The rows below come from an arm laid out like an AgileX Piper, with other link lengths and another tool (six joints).
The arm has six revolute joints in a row. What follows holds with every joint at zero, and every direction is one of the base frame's. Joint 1 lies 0.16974 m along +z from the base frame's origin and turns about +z. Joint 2 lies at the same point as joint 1 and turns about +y. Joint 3 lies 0.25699 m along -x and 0.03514 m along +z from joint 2 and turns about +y. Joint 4 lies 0.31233 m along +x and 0.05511 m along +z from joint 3 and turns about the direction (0.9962, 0, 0.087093). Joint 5 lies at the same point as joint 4 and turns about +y. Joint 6 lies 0.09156 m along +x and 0.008 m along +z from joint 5 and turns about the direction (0.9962, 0, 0.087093). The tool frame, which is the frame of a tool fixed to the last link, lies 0.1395 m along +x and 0.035 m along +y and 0.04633 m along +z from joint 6; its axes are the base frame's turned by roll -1.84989, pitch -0.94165 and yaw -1.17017 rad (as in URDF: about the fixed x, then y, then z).
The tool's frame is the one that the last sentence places.
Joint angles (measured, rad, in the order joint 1, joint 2, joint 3, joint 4, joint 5, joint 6), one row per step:
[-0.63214 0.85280 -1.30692 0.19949 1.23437 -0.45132]
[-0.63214 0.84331 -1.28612 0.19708 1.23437 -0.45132]
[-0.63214 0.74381 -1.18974 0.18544 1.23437 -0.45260]
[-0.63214 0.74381 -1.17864 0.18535 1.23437 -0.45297]
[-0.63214 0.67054 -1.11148 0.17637 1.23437 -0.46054]
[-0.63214 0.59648 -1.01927 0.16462 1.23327 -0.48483]
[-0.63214 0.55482 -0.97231 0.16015 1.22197 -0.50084]
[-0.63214 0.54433 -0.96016 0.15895 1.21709 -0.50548]
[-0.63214 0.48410 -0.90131 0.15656 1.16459 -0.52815]
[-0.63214 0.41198 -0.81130 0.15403 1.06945 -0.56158]
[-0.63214 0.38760 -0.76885 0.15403 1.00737 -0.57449]
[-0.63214 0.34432 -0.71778 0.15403 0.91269 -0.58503]
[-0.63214 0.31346 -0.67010 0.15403 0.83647 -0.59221]
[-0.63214 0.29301 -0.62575 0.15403 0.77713 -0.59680]
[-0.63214 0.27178 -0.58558 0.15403 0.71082 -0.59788]
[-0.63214 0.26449 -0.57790 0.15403 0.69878 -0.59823]
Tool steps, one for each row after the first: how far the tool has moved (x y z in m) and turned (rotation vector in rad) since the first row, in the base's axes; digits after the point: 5 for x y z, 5 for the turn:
[-0.00133 0.00037 -0.00653 0.00501 0.01035 -0.00123]
[-0.01916 0.01051 -0.02150 -0.00582 0.01413 -0.00639]
[-0.01870 0.01016 -0.02642 0.00038 0.02326 -0.00613]
[-0.03129 0.01727 -0.03726 -0.01485 0.02520 -0.00598]
[-0.04269 0.02310 -0.06052 -0.03009 0.05242 0.00368]
[-0.04764 0.02569 -0.06981 -0.04722 0.05451 0.00988]
[-0.04863 0.02611 -0.07200 -0.05289 0.05384 0.01145]
[-0.05144 0.02697 -0.07488 -0.09915 0.01751 0.01502]
[-0.05078 0.02440 -0.08142 -0.16520 -0.03423 0.01687]
[-0.04750 0.02070 -0.08322 -0.19732 -0.06622 0.01304]
[-0.04478 0.01633 -0.07737 -0.25169 -0.13361 0.00000]
[-0.04222 0.01229 -0.07652 -0.28845 -0.17956 -0.01110]
[-0.03951 0.00848 -0.08025 -0.31013 -0.20680 -0.01984]
[-0.03727 0.00460 -0.08002 -0.33590 -0.24496 -0.03227]
[-0.03743 0.00430 -0.07927 -0.34248 -0.25429 -0.03467]

